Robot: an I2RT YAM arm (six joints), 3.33 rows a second.
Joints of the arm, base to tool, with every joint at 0 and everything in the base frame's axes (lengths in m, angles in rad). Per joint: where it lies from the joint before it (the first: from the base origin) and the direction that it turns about. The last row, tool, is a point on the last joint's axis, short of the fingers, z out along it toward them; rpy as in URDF.
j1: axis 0 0 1 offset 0 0 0.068
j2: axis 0 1 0 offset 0.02 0.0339 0.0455
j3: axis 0 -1 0 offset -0.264 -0.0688 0
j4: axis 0 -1 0 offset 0.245 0.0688 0.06
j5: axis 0 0 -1 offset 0.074 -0.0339 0.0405
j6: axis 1 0 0 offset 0.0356 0 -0.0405
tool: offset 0 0 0 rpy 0 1.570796 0
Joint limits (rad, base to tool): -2.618..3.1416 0..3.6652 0..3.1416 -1.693..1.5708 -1.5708..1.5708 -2.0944..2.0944
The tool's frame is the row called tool.
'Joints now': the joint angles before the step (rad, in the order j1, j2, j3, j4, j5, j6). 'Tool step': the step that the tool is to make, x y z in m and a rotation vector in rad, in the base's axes. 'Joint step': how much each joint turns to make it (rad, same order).
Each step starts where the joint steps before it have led.
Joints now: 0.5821, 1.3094, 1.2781, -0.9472, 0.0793, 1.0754
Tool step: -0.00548, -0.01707, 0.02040, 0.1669, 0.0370, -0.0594
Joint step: -0.0652, -0.0518, 0.0335, -0.0307, -0.1350, 0.0892
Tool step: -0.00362, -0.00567, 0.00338, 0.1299, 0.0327, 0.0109
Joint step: -0.0320, -0.0325, -0.0198, 0.0266, -0.1284, 0.0468
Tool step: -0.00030, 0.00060, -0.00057, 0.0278, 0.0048, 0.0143
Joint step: -0.0017, -0.0040, -0.0084, 0.0140, -0.0309, 0.0049
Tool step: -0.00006, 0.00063, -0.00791, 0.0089, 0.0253, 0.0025
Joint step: 0.0000, -0.0014, -0.0295, 0.0122, -0.0167, 0.0108
